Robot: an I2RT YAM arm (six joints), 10 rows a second.
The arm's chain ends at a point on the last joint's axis. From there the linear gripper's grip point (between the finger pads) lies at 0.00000 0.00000 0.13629 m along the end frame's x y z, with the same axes.
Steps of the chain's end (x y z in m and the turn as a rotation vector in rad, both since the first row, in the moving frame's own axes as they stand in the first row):
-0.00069, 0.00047, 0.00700, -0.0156, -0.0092, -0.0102
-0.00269, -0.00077, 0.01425, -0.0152, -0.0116, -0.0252
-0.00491, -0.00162, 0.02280, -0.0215, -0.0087, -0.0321
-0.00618, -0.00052, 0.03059, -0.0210, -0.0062, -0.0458
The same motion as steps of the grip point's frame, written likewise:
-0.00193, 0.00260, 0.00698, -0.0156, -0.0092, -0.0102
-0.00424, 0.00132, 0.01423, -0.0152, -0.0116, -0.0252
-0.00605, 0.00133, 0.02276, -0.0215, -0.0087, -0.0321
-0.00696, 0.00236, 0.03056, -0.0210, -0.0062, -0.0458

